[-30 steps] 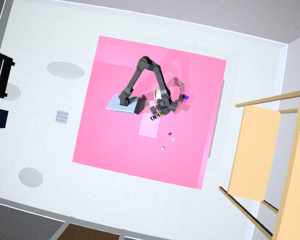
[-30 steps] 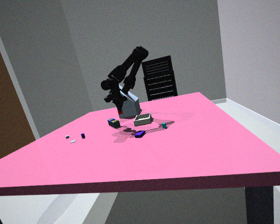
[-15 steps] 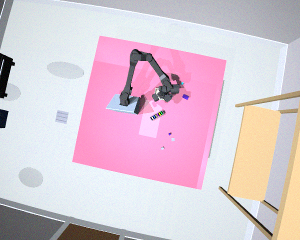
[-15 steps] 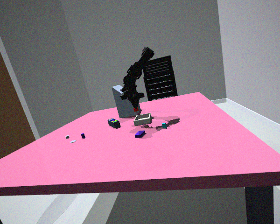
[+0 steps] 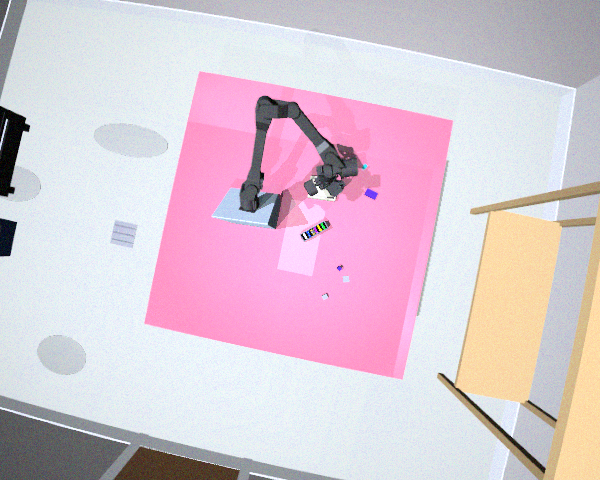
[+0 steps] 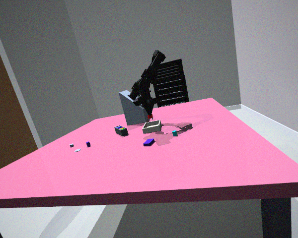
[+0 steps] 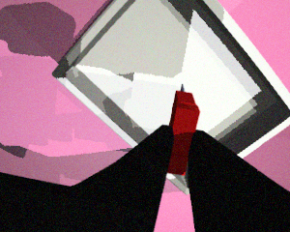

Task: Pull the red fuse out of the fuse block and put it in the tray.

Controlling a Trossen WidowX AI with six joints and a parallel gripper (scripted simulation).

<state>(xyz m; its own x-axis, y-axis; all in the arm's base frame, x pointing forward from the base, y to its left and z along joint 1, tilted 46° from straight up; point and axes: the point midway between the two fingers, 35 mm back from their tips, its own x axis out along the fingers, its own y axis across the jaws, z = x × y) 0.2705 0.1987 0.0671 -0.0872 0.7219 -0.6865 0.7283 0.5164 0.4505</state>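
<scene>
My gripper tip is now 10 mm above the red fuse. Round my gripper tip: small teal piece: 170 mm ahead, 150 mm to the left, 70 mm below; purple block: 230 mm ahead, 80 mm below, 30 mm to the left; white tray: 80 mm below.
</scene>
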